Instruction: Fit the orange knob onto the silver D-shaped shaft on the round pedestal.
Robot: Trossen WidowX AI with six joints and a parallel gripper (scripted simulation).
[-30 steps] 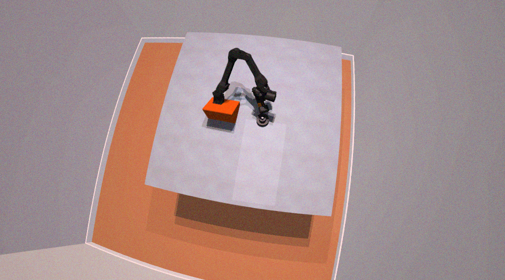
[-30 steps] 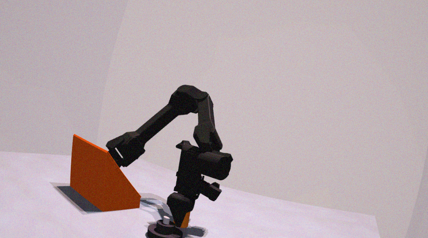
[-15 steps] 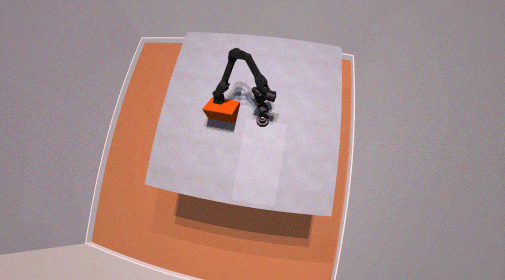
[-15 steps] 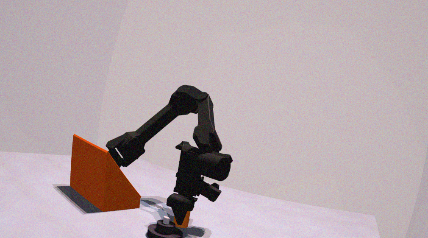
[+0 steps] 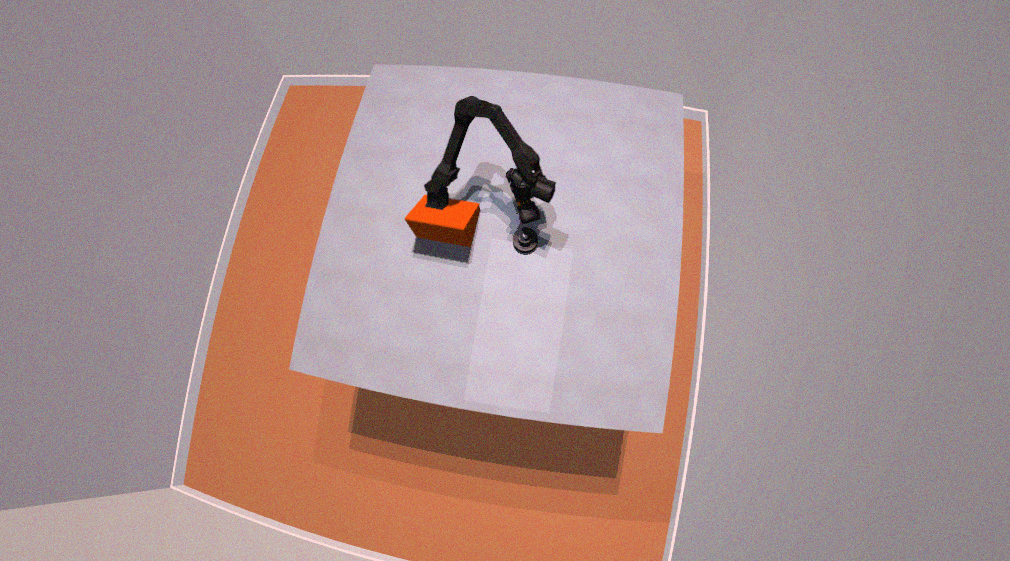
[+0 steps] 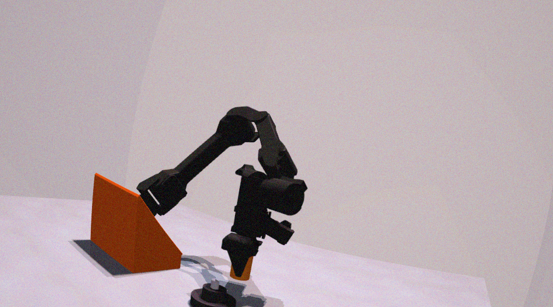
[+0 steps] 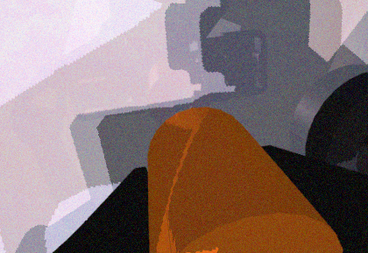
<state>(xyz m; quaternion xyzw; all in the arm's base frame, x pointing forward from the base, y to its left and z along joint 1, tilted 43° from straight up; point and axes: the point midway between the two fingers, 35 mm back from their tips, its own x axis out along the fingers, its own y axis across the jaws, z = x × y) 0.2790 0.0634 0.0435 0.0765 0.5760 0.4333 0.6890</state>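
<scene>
Right now the orange knob is 3 cm above my gripper tip. From my gripper tip the other things lie so: round pedestal: 11 cm to the right, 3 cm ahead, 2 cm below.
</scene>
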